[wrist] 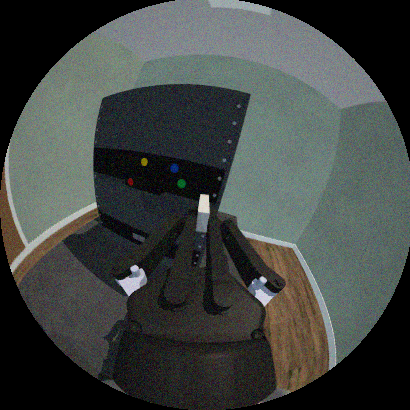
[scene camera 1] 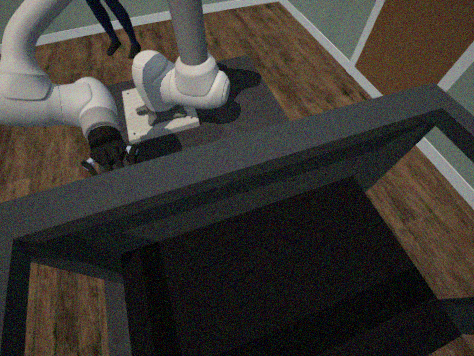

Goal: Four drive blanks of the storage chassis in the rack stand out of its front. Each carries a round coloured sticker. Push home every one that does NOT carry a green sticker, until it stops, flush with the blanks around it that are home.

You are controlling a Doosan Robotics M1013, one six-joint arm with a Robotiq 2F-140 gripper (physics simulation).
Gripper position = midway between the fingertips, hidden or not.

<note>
In view: the gripper (wrist: 203,201) and a rack (scene camera 1: 265,236).
The rack shows as well in the wrist view (wrist: 139,181).
</note>
